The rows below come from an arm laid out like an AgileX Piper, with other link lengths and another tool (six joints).
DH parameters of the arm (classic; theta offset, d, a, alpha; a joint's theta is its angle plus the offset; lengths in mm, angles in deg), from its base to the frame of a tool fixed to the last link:
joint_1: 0 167.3 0 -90
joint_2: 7.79 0 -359.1 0
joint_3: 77.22 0 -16.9 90
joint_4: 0 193.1 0 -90
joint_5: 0 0 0 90
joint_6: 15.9 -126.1 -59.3 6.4
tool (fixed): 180 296.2 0 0
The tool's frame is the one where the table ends.
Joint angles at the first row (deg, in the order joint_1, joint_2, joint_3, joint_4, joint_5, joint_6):
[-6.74 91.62 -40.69 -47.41 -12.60 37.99]
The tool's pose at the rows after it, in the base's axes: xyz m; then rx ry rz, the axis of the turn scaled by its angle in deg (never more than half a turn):
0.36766, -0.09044, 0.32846, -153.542, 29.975, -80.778
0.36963, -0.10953, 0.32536, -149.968, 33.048, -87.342
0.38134, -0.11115, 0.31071, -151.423, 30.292, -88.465
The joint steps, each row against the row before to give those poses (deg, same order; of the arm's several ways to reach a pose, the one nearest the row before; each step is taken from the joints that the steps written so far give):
[-4.83 1.56 2.23 14.02 -6.12 -9.20]
[-3.06 2.81 2.86 9.50 -9.45 -10.21]
[-0.08 4.00 0.80 3.20 -4.47 -6.08]

